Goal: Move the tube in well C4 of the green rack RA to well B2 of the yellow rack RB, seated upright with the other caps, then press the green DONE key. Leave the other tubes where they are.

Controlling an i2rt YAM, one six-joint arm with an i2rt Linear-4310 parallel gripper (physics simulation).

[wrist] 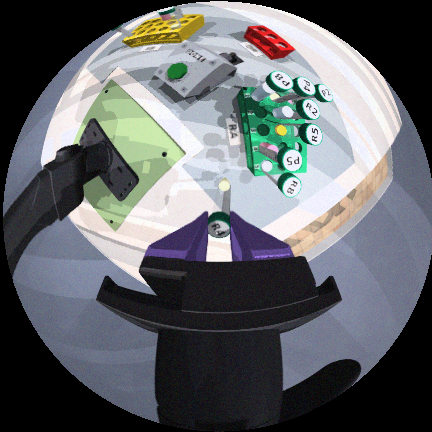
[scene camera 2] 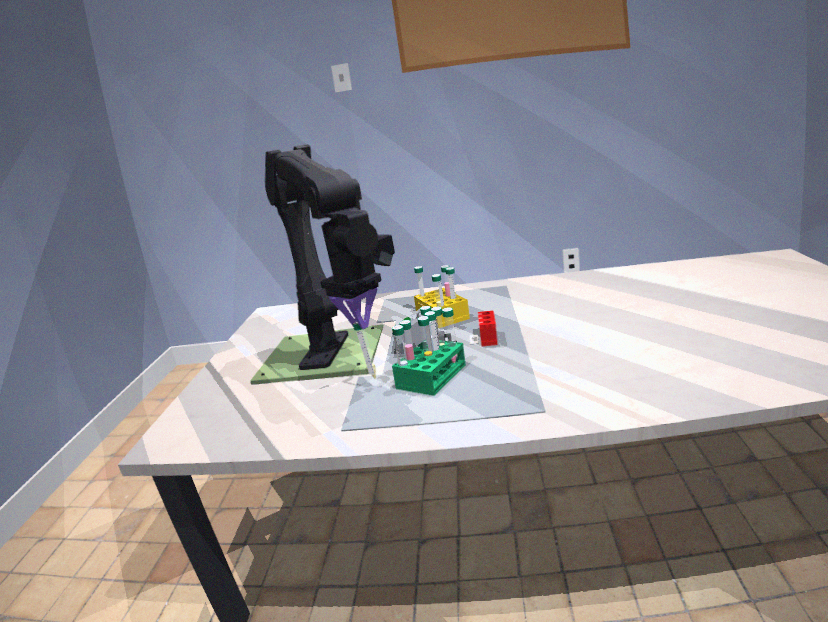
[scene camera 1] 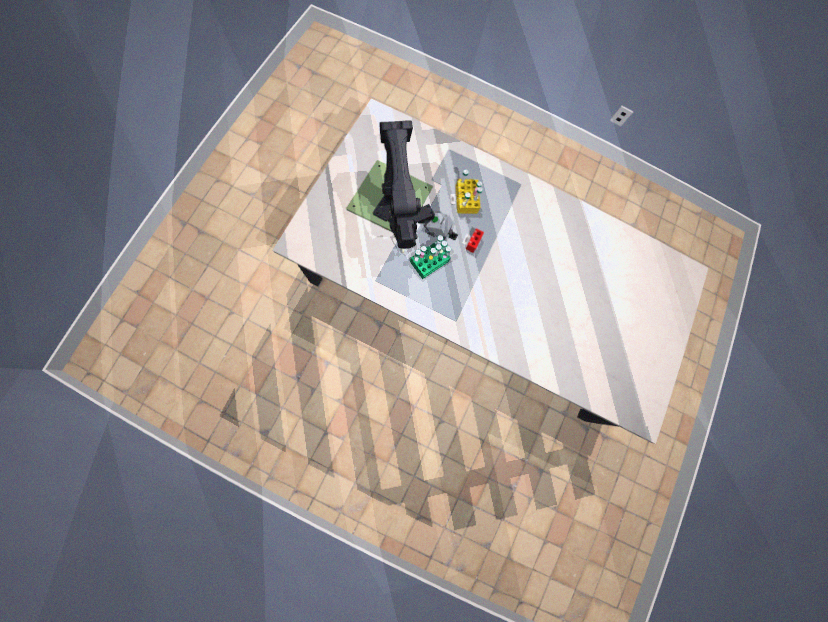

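Pixels of known places: gripper, fingertip midpoint: [wrist: 218, 216] [scene camera 2: 361, 327]; arm's base, origin of the base link: [wrist: 103, 156] [scene camera 2: 325, 351].
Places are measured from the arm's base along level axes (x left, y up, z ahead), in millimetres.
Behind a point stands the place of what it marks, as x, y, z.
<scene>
My gripper [scene camera 2: 358, 325] @(-180, 121, 144) [wrist: 218, 216] @(-180, 121, 144) is shut on the green cap of a tube marked R4 [scene camera 2: 366, 351] @(-193, 77, 149) [wrist: 226, 202] @(-182, 100, 153). The tube hangs below the purple fingers, slightly tilted, beside the green rack RA [scene camera 1: 424, 267] @(-205, 44, 257) [scene camera 2: 415, 381] @(-218, 20, 237) [wrist: 252, 161] @(-179, 42, 202), on the side toward the arm base. Several capped tubes stand in RA. The yellow rack RB [scene camera 1: 469, 208] @(107, 41, 294) [scene camera 2: 459, 312] @(118, 19, 310) [wrist: 185, 33] stands farther off and holds several green-capped tubes; its far part is cut off in the wrist view. The green DONE key [scene camera 1: 435, 218] @(-16, 66, 200) [wrist: 177, 71] @(-23, 65, 199) sits on a grey box between the racks.
A red rack [scene camera 1: 474, 240] @(-8, 45, 374) [scene camera 2: 487, 329] @(-35, 33, 375) [wrist: 269, 42] @(-12, 39, 358) stands beyond the grey box [wrist: 200, 75] @(-47, 63, 215). A small black object [scene camera 1: 453, 235] @(-15, 9, 291) [wrist: 232, 58] @(-14, 3, 290) is next to the box. The arm base is on a green plate [scene camera 1: 368, 194] @(-30, -1, -95) [scene camera 2: 281, 361] @(-39, 0, -97) [wrist: 145, 120] @(-27, 3, 113). A grey-blue mat [scene camera 1: 455, 294] @(-223, -5, 412) [scene camera 2: 508, 395] @(-254, -5, 406) lies under the racks.
</scene>
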